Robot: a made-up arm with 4 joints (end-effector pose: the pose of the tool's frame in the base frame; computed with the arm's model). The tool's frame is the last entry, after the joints. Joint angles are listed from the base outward.
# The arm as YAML. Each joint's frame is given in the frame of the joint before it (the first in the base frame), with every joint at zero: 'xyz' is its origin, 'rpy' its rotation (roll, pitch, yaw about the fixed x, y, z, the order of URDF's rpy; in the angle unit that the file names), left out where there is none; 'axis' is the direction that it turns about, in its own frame. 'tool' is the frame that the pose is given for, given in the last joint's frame.
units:
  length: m
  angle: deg
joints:
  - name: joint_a
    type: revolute
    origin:
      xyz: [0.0, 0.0, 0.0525]
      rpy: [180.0, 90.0, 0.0]
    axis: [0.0, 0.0, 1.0]
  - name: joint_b
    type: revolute
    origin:
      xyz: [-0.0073, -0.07, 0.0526]
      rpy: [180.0, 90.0, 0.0]
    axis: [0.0, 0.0, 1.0]
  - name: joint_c
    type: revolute
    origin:
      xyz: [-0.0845, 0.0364, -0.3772]
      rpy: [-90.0, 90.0, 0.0]
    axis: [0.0, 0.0, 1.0]
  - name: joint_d
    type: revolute
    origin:
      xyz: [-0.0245, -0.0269, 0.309]
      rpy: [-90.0, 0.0, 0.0]
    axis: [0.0, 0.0, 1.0]
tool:
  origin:
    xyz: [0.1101, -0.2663, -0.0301]
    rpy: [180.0, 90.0, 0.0]
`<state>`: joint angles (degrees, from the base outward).
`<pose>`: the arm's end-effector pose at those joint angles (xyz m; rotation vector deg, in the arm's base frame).
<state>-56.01 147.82 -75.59 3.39</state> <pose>-0.3981 0.0430 -0.4916 -108.07 90.57 -99.51</pose>
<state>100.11 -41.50 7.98 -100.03</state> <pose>0.2282 -0.1379 -0.2943 2.81 -42.13 -0.27</pose>
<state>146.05 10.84 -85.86 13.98</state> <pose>-0.0964 -0.7194 -0.0417 -113.82 -34.18 104.31</pose>
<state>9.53 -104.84 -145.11 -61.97</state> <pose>0.5603 0.0800 -0.4758 -82.86 -84.73 20.40</pose>
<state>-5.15 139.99 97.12 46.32</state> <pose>-0.0860 -0.4515 -0.3860 130.09 6.87 -118.21</pose>
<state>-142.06 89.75 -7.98 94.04</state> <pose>-0.2694 0.3053 0.5666 43.70 -78.60 -49.22</pose>
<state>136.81 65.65 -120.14 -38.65</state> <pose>-0.7034 -0.3582 0.2282 -1.20 31.68 96.90</pose>
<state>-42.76 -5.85 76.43 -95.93</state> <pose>0.2110 0.5878 0.1129 116.44 83.51 -48.79</pose>
